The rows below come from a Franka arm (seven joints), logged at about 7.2 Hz.
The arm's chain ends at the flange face. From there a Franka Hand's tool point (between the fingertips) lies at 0.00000 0.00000 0.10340 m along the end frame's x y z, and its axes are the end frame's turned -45 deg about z.
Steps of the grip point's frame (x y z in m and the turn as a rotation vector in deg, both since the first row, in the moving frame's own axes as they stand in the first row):
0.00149 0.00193 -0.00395 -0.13 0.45 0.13
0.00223 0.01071 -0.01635 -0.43 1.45 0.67
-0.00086 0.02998 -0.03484 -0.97 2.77 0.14
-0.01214 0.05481 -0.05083 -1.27 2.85 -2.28
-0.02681 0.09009 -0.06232 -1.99 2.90 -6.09
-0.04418 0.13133 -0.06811 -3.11 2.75 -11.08
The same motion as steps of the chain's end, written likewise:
0.00168 0.00072 -0.00395 0.23 0.41 0.13
0.00674 0.00728 -0.01631 0.72 1.33 0.67
0.01582 0.02410 -0.03470 1.27 2.64 0.14
0.02496 0.04946 -0.05068 1.12 2.91 -2.28
0.03858 0.08415 -0.06213 0.64 3.46 -6.09
0.05416 0.12437 -0.06784 -0.25 4.14 -11.08

